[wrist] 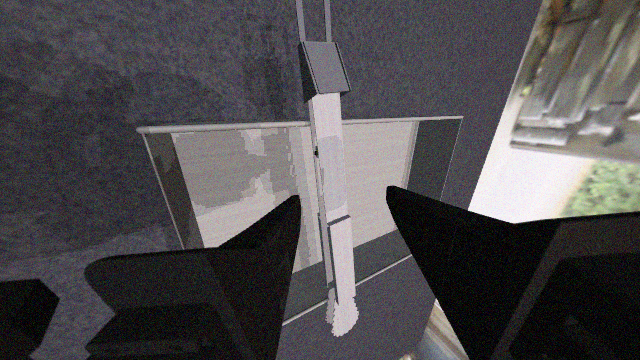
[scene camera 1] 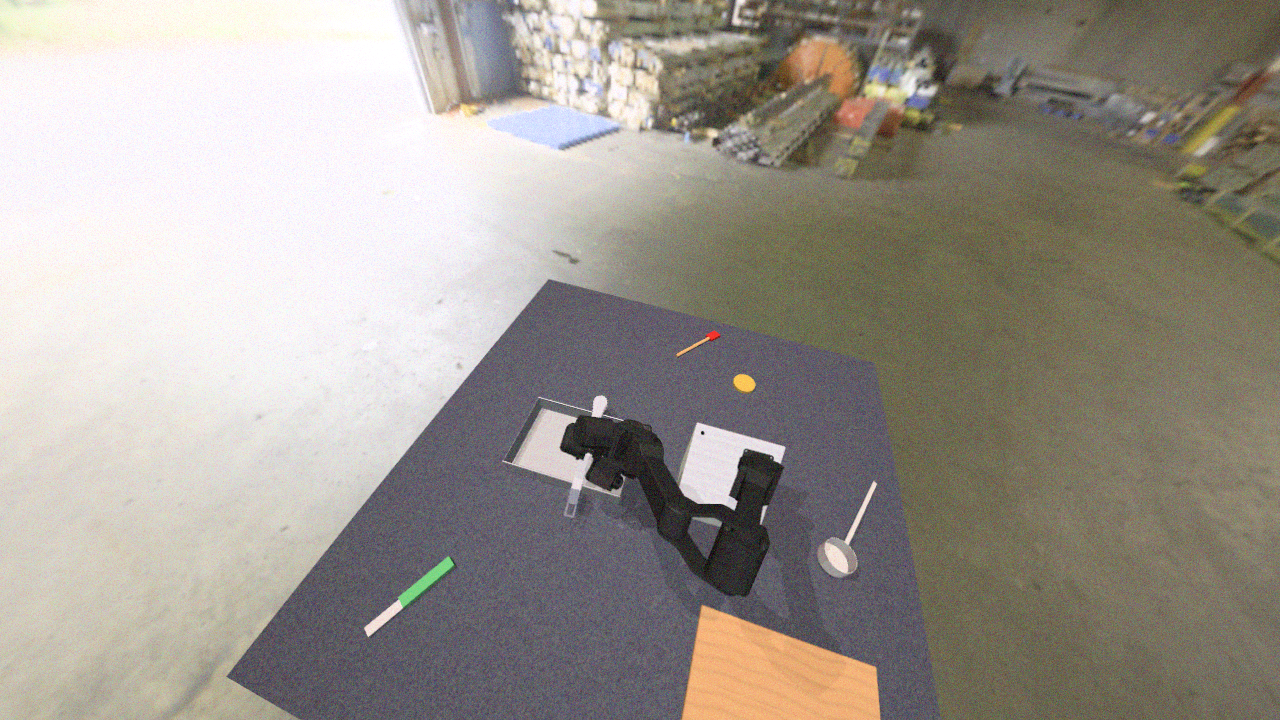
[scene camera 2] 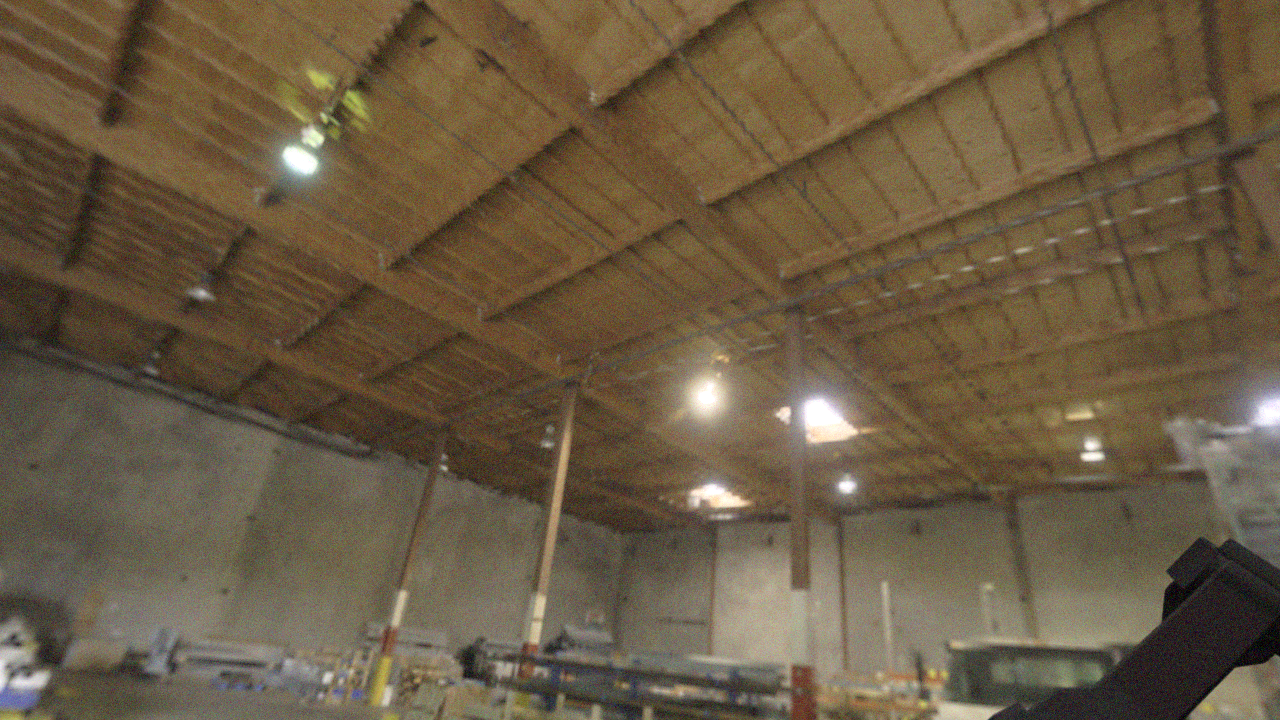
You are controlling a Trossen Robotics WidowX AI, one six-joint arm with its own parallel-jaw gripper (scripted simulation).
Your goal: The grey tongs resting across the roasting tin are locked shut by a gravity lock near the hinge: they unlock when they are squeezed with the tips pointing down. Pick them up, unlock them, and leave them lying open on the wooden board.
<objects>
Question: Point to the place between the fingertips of the gripper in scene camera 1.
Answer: At 587, 461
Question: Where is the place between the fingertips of the gripper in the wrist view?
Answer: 342, 197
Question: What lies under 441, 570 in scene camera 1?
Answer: A green-and-white stick.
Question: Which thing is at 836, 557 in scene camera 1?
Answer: A ladle.
</objects>
